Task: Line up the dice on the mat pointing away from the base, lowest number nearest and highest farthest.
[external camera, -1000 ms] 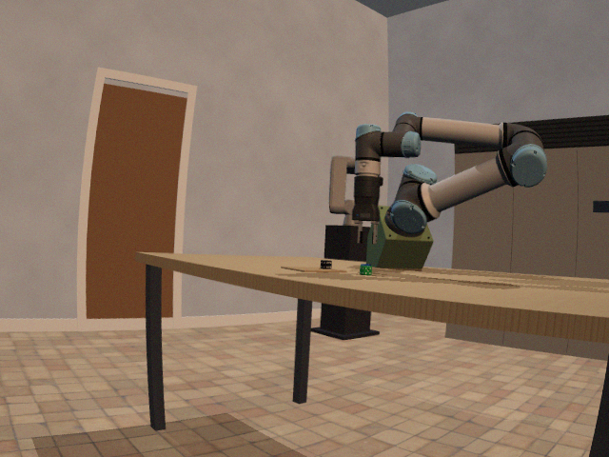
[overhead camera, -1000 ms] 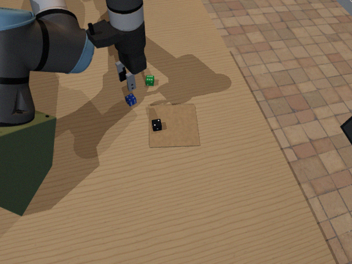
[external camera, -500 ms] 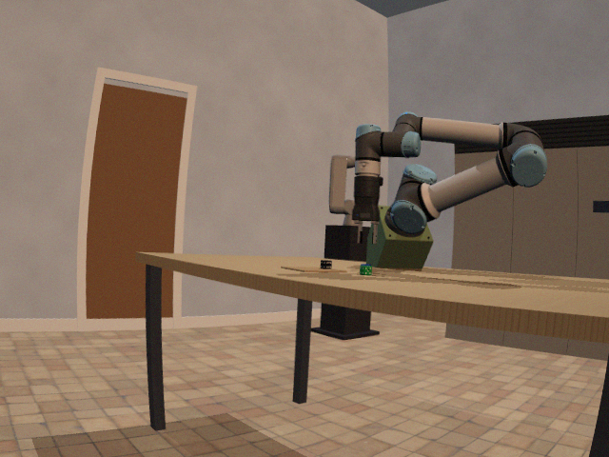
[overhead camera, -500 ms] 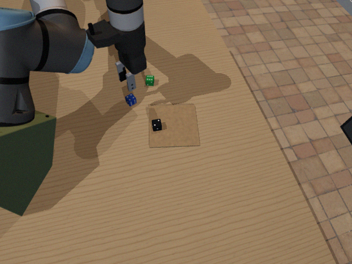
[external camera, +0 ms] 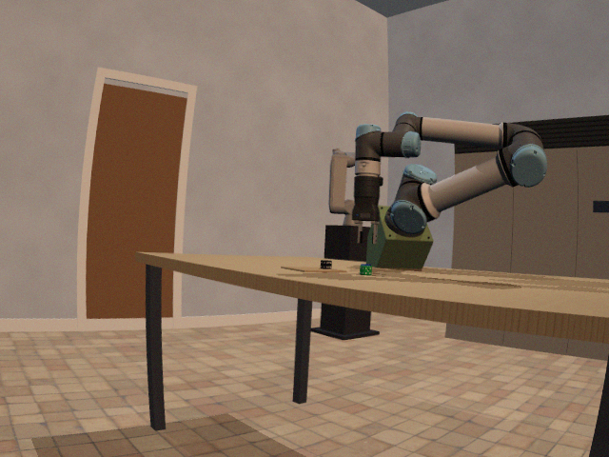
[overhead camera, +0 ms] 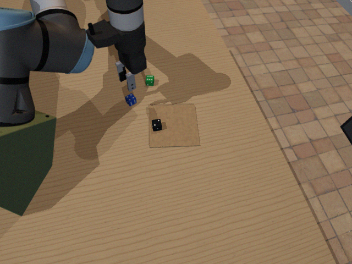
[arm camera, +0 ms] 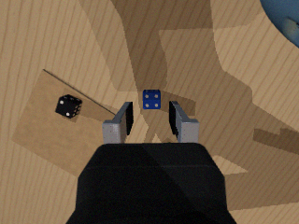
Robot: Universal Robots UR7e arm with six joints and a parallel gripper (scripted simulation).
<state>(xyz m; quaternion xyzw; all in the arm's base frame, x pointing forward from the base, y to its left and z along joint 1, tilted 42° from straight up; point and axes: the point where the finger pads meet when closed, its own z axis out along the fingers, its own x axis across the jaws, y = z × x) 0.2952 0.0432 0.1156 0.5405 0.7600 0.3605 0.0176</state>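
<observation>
Now: the blue die 90 mm below my hand. From my hand the other things lie so: green die 70 mm ahead, 70 mm to the left, 90 mm below; then black die 60 mm ahead, 100 mm to the right, 90 mm below; then mat 110 mm ahead, 100 mm to the right, 100 mm below.
</observation>
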